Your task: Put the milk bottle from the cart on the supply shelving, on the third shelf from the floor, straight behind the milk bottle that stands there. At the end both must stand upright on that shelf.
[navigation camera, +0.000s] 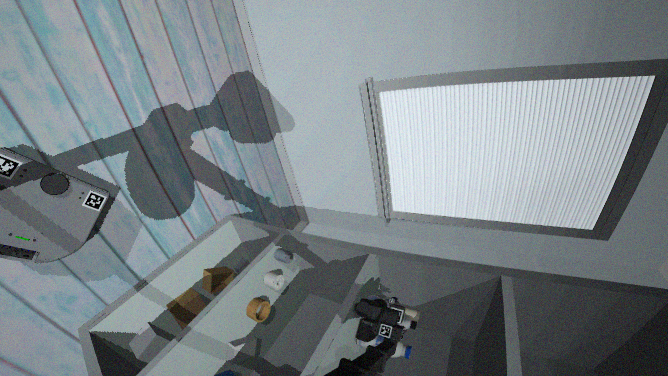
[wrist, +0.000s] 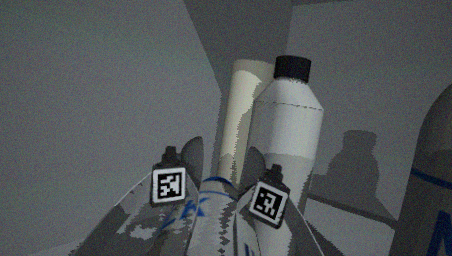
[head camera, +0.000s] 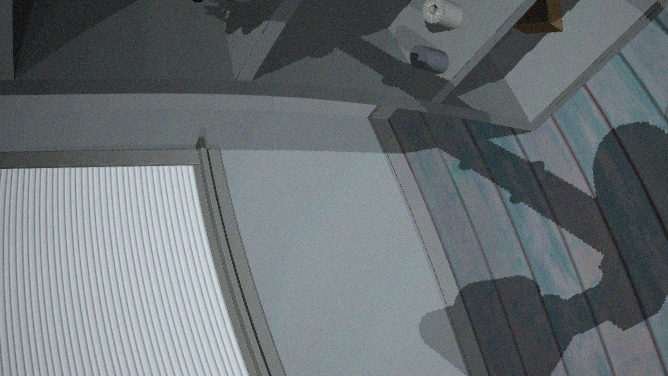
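Where they show: gripper, fingertip midpoint: (wrist: 222,160); robot's base at its link origin: (navigation camera: 55,182).
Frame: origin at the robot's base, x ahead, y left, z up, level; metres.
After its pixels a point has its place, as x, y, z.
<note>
A milk bottle (wrist: 220,220) {-0.022, -0.857, 1.058} with blue lettering stands low in the middle of the wrist view. My gripper (wrist: 222,160) {-0.018, -0.920, 1.075} (navigation camera: 387,312) {-0.018, -0.920, 1.075} is drawn in at its top, the fingertips close on both sides of the cap and neck; it looks shut on this bottle. The contact itself is partly in shadow, and the bottle's base is hidden. A second milk bottle (wrist: 425,215) {-0.109, -0.832, 1.084} stands nearer the camera at the right; a blue-capped bottle (navigation camera: 401,351) {-0.143, -0.814, 1.151} shows beside the gripper in the navigation view. Both are at the third shelf level of the supply shelving (navigation camera: 510,320) {0.035, -0.719, 1.432}.
A white bottle with a black cap (wrist: 285,125) {-0.062, -0.921, 1.109} and a cream cylinder (wrist: 240,110) {-0.028, -0.993, 1.114} stand beyond the gripper. The shelf below holds a grey can (head camera: 429,59) {0.062, -0.776, 0.596} (navigation camera: 283,255) {0.064, -0.776, 0.589}, a white roll (head camera: 442,14) {-0.049, -0.766, 0.595} (navigation camera: 274,280) {-0.051, -0.766, 0.593} and an orange ring (navigation camera: 258,310) {-0.189, -0.724, 0.585}. Brown boxes (navigation camera: 187,306) {-0.341, -0.674, 0.177} stand lowest.
</note>
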